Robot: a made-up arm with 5 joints. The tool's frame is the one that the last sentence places.
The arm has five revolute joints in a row. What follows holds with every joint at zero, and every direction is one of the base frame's. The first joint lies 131 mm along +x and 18.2 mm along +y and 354.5 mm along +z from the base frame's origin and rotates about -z. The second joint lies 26.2 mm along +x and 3.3 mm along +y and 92.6 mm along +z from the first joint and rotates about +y. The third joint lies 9.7 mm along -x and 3.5 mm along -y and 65.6 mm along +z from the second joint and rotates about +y. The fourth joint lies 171.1 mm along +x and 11.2 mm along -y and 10.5 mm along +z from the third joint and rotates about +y. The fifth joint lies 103.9 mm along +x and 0.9 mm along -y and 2.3 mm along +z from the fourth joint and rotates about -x. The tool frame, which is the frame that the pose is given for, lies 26.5 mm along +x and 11 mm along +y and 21.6 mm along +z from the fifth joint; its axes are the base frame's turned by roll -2.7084, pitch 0.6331 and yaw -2.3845 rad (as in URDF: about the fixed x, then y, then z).
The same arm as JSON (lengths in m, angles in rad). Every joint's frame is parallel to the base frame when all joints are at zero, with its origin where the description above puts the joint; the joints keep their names.
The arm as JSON. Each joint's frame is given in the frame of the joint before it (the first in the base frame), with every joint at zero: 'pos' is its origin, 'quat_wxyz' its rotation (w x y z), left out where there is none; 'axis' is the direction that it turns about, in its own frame. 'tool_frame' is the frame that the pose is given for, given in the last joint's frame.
{
  "length_unit": "m",
  "angle_unit": "rad",
  "joints": [
    {
      "joint": "joint 1",
      "pos": [
        0.131,
        0.0182,
        0.3545
      ],
      "axis": "-z"
    },
    {
      "joint": "joint 2",
      "pos": [
        0.0262,
        0.0033,
        0.0926
      ],
      "axis": "+y"
    },
    {
      "joint": "joint 3",
      "pos": [
        -0.0097,
        -0.0035,
        0.0656
      ],
      "axis": "+y"
    },
    {
      "joint": "joint 4",
      "pos": [
        0.1711,
        -0.0112,
        0.0105
      ],
      "axis": "+y"
    },
    {
      "joint": "joint 5",
      "pos": [
        0.1039,
        -0.0009,
        0.0023
      ],
      "axis": "-x"
    }
  ],
  "tool_frame": {
    "pos": [
      0.0265,
      0.011,
      0.0216
    ],
    "quat_wxyz": [
      0.35797,
      -0.28084,
      0.887127,
      -0.077415
    ]
  }
}

